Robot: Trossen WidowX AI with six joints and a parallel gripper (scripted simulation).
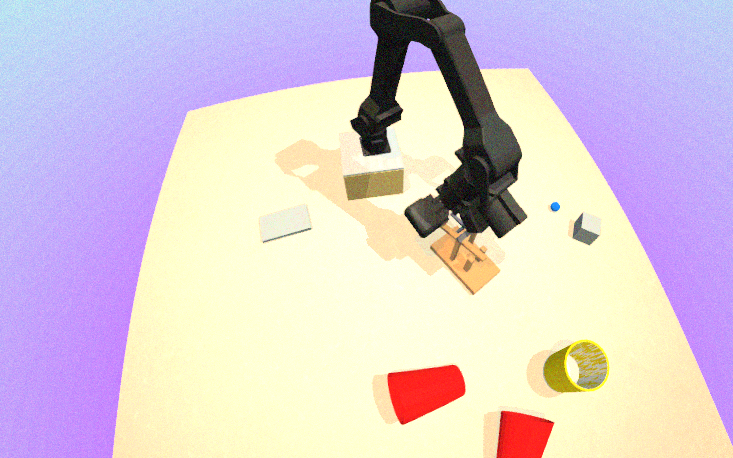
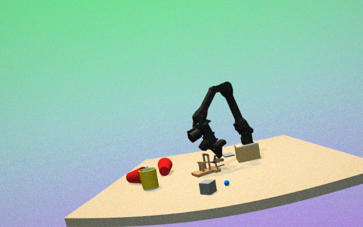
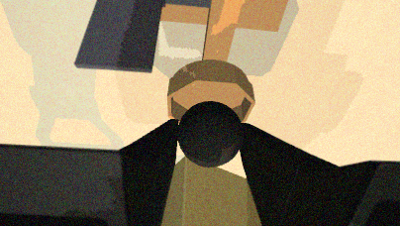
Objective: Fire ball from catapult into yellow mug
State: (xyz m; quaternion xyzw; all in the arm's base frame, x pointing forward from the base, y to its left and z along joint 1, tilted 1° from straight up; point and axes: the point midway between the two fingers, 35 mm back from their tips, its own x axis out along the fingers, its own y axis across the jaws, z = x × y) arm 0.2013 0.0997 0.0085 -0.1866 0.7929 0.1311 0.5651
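My gripper tip is now 10 mm below the black ball. The rest, counted from my gripper tip: blue ball (320 mm to the left, 60 mm below, 10 mm ahead); then flat grey plate (340 mm to the right, 80 mm behind, 70 mm below); then wooden catapult (50 mm ahead, 40 mm to the left, 20 mm below).
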